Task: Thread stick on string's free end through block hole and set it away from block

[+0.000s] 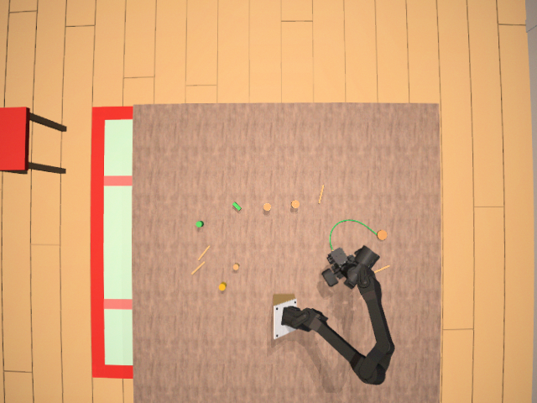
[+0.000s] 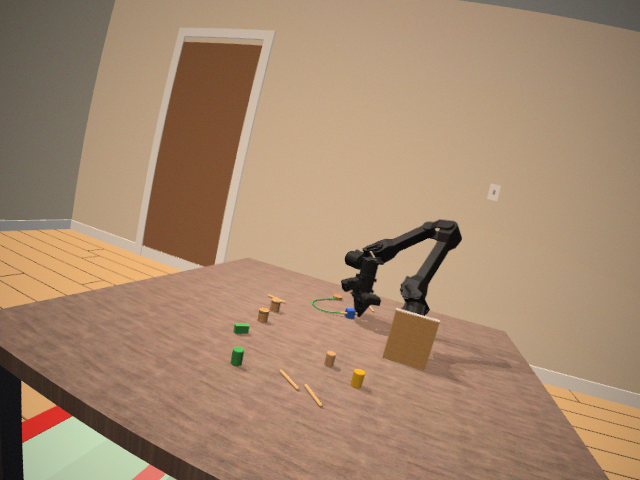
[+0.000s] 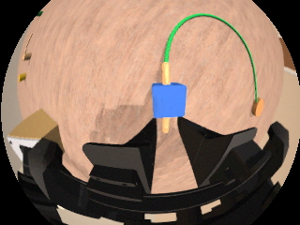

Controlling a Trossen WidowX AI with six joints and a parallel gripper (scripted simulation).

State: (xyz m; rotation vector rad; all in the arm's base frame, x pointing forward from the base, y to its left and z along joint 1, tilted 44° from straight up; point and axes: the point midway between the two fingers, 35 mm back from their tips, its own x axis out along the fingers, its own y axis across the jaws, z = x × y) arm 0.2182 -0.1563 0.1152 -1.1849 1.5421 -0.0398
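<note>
My gripper tip is now 2 cm to the right of the blue block and 2 cm short of it. The rest, counted from my gripper tip: yellow peg 46 cm to the left, 16 cm behind, 1 cm above; then round wooden button 15 cm to the right, 14 cm ahead; then thin wooden stick 3 cm to the left, 3 cm ahead.
</note>
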